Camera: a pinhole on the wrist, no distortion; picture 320 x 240 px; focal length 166.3 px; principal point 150.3 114.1 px. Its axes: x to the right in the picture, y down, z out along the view. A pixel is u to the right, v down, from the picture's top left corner.
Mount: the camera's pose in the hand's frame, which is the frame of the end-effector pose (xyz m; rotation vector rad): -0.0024 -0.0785 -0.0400 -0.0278 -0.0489 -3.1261
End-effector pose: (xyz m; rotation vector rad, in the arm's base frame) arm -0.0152 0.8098 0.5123 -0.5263 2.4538 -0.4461
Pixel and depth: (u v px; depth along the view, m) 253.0 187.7 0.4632
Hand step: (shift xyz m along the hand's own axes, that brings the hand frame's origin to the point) -0.2771 -0.2730 0.4344
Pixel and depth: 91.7 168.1 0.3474
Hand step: 0.1278 -0.1785 0.3085
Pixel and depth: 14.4 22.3 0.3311
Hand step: 0.2711 0.1185 0.2803
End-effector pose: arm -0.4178 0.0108 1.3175 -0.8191 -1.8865 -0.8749
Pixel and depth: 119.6 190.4 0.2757
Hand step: 0.0552 -0.1955 0.2385
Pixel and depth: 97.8 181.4 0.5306
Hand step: 0.1776 -0.2740 0.4939
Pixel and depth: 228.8 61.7 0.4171
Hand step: -0.1939 0.0631 0.3763
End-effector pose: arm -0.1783 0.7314 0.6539 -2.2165 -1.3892 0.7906
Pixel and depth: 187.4 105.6 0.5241
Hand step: -0.1105 -0.0370 0.4850
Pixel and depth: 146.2 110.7 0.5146
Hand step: 0.0192 -0.0516 0.4737
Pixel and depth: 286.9 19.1 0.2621
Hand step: -0.2153 0.0762 0.2211
